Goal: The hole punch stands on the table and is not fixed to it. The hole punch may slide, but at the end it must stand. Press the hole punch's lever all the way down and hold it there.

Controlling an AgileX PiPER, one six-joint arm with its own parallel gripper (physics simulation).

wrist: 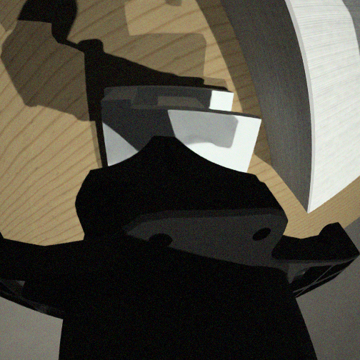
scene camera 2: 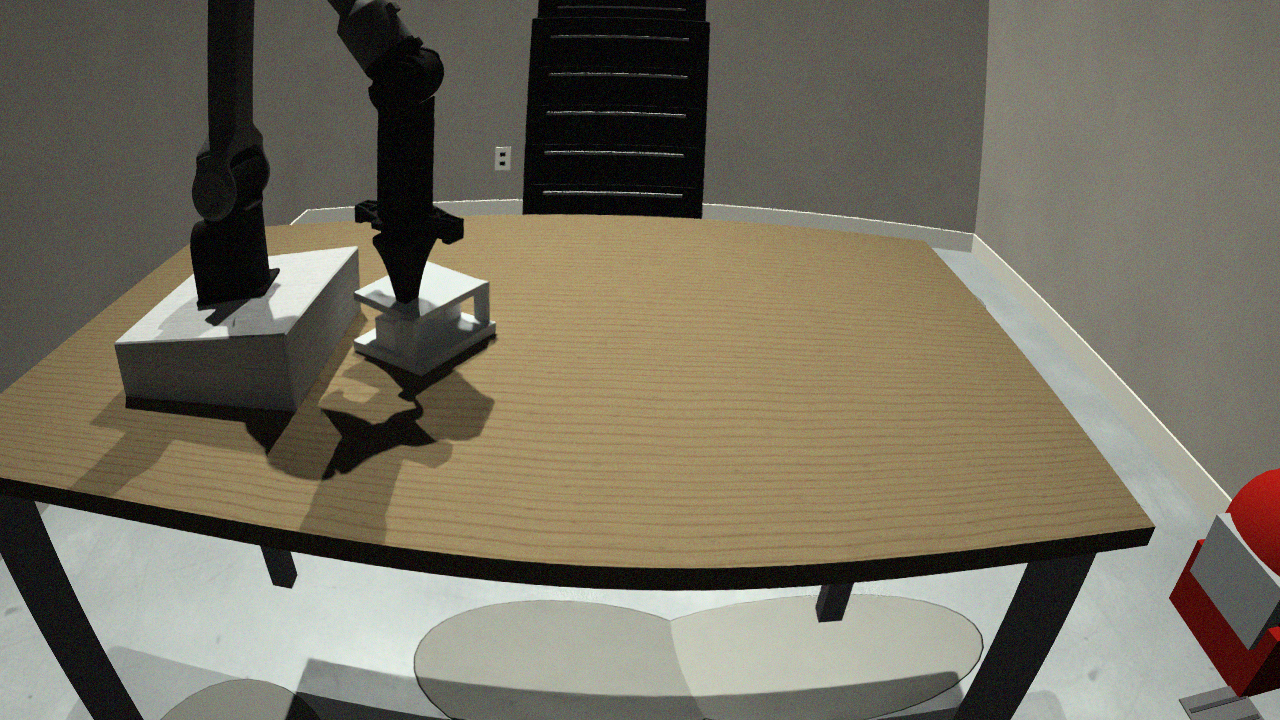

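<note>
The white hole punch (scene camera 2: 398, 334) stands upright on the table, close to the arm's white base block. Its flat lever (scene camera 2: 458, 281) (wrist: 225, 147) lies nearly level above the foot plate (scene camera 2: 467, 340) (wrist: 221, 100), with its near part low, at the top of the block beneath it. My gripper (scene camera 2: 407, 300) (wrist: 162, 150) is shut and points down, its tips on the lever's near part. The gripper hides part of the lever in both views, and the exact contact under the tips does not show. I cannot tell whether any gap remains below the lever.
The arm's white base block (scene camera 2: 237, 300) (wrist: 332, 100) stands beside the punch, to its left in the scene view. The wooden table (scene camera 2: 716, 385) (wrist: 45, 175) extends to the right. A black drawer cabinet (scene camera 2: 615, 94) stands behind it, and a red object (scene camera 2: 1260, 510) is at the far right.
</note>
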